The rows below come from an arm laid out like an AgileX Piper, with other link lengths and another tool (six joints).
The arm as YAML. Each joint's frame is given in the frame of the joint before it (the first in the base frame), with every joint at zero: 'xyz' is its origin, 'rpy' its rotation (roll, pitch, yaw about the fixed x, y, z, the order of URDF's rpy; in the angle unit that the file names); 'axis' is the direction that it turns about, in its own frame. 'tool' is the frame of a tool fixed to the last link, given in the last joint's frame.
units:
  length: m
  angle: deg
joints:
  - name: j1
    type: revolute
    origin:
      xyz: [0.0, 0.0, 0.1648]
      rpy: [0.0, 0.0, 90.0]
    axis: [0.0, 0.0, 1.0]
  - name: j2
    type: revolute
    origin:
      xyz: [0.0, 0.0, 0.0]
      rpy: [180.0, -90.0, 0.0]
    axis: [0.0, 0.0, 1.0]
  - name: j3
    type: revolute
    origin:
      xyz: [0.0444, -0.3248, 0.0]
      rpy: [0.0, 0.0, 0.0]
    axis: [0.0, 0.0, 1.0]
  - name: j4
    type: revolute
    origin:
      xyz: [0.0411, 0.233, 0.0]
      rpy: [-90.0, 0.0, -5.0]
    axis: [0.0, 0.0, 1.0]
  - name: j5
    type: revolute
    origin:
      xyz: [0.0, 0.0, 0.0]
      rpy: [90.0, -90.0, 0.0]
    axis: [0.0, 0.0, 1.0]
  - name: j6
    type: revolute
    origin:
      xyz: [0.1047, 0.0, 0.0]
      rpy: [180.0, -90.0, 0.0]
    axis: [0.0, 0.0, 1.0]
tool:
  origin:
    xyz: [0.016, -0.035, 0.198]
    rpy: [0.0, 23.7, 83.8]
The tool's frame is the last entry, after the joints.
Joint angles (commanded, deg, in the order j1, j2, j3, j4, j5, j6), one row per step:
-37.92 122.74 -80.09 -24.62 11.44 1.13
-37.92 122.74 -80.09 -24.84 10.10 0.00
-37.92 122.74 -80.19 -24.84 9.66 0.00
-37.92 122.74 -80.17 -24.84 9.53 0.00
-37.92 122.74 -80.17 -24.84 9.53 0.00
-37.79 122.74 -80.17 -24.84 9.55 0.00
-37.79 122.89 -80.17 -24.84 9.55 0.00
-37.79 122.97 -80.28 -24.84 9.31 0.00
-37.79 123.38 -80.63 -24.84 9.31 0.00
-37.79 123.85 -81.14 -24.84 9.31 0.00
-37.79 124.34 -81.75 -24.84 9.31 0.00
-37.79 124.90 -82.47 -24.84 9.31 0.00
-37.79 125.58 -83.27 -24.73 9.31 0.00
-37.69 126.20 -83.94 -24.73 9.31 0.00
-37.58 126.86 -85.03 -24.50 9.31 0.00
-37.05 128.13 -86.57 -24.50 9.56 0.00
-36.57 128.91 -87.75 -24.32 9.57 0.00
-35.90 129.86 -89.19 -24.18 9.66 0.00
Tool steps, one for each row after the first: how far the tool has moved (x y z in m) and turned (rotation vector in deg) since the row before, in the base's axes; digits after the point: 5 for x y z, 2 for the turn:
0.00538 -0.00198 0.00370 -1.16 -0.53 1.41
0.00249 -0.00074 0.00187 -0.22 -0.46 0.15
0.00048 -0.00002 0.00023 -0.03 -0.10 0.04
0.00000 0.00000 0.00000 0.00 0.00 0.00
0.00077 0.00105 -0.00006 0.01 0.02 0.12
-0.00026 0.00020 -0.00155 0.09 0.12 0.00
0.00150 -0.00051 0.00057 -0.10 -0.23 0.08
0.00109 -0.00085 -0.00194 0.04 0.05 0.00
0.00180 -0.00140 -0.00151 -0.02 -0.03 0.00
0.00227 -0.00176 -0.00107 -0.07 -0.09 0.00
0.00269 -0.00208 -0.00109 -0.10 -0.13 0.00
0.00294 -0.00208 -0.00188 0.00 -0.15 -0.07
0.00296 -0.00095 -0.00212 -0.03 -0.04 0.10
0.00524 -0.00213 0.00018 -0.12 -0.45 -0.03
0.00795 0.00048 -0.00405 -0.08 0.00 0.45
0.00786 0.00096 -0.00060 -0.12 -0.40 0.37
0.00973 0.00204 -0.00095 -0.17 -0.38 0.56

